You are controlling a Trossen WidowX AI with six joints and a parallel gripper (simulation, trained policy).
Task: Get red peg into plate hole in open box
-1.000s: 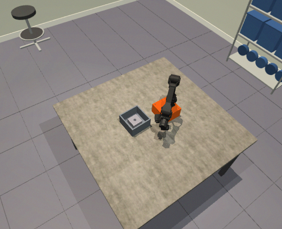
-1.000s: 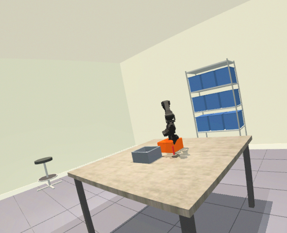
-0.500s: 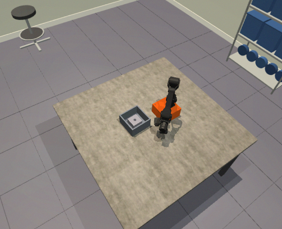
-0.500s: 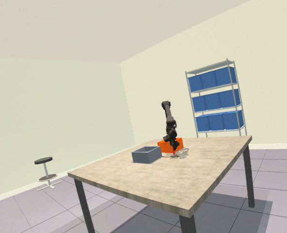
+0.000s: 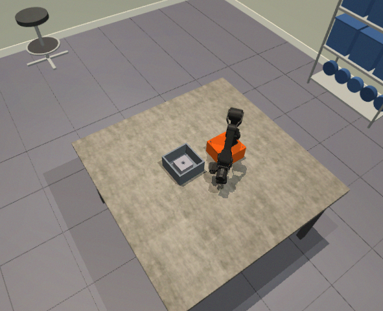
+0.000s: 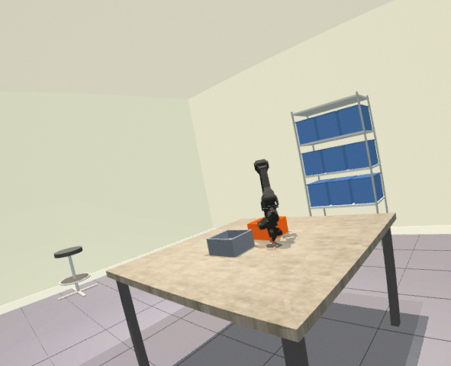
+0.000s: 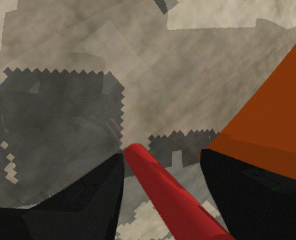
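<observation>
The pale plate is 18 cm to the right of my gripper tip, 16 cm ahead of it and 3 cm above it. Round my gripper tip: grey box 18 cm to the right, 16 cm ahead, 1 cm above; then red peg 2 cm above, 1 cm to the left.
</observation>
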